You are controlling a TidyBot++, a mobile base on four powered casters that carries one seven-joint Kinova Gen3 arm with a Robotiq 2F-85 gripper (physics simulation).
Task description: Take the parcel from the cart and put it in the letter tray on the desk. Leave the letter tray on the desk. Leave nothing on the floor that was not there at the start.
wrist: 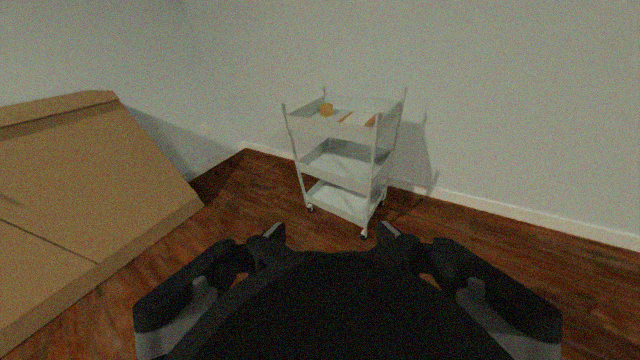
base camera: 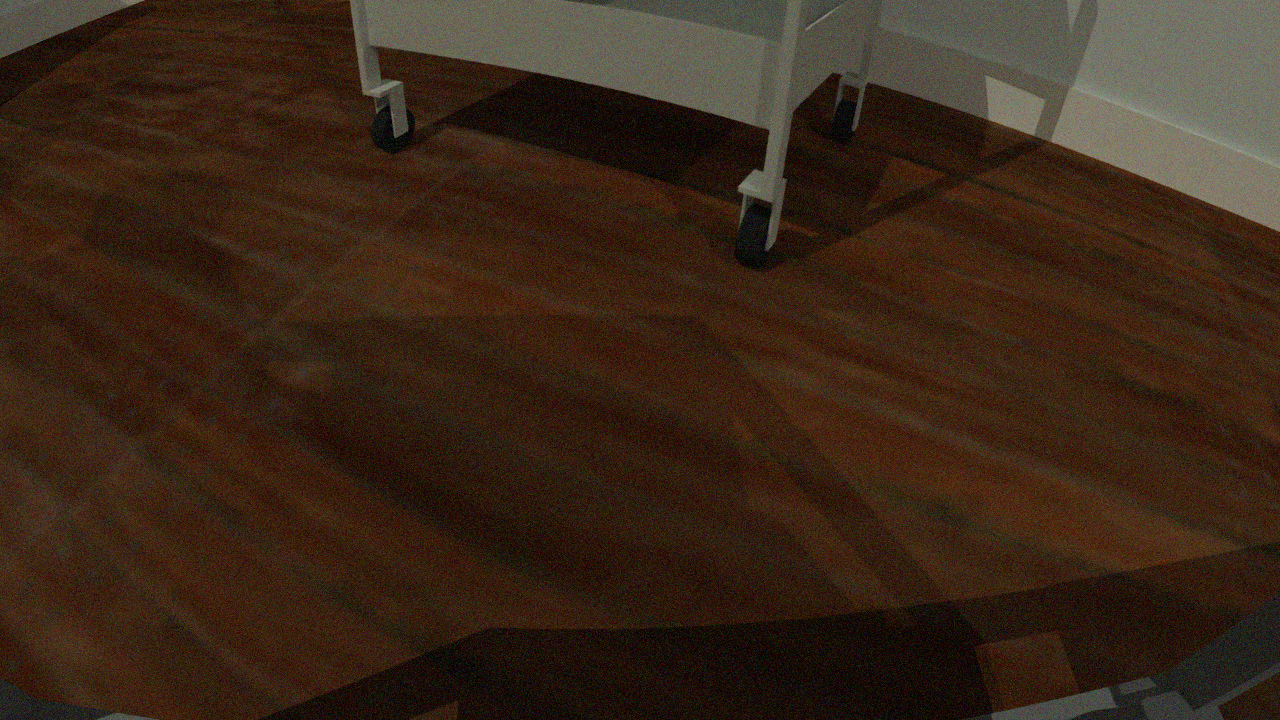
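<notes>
A white three-tier cart stands against the wall, past the fingertips in the wrist view; its lower part shows at the top of the base camera view. On its top tier are an orange round block, a thin orange-brown strip and a flat orange-brown piece near the front right corner post. They are small and blurred, and I cannot tell which is the parcel. My gripper is open, with nothing between the fingers, well short of the cart. The desk and letter tray do not show.
A large tan wooden cabinet fills the left of the wrist view, with a floor gap between it and the cart. A pale wall runs behind the cart to the right. In the base camera view, the cart's front right caster is nearest.
</notes>
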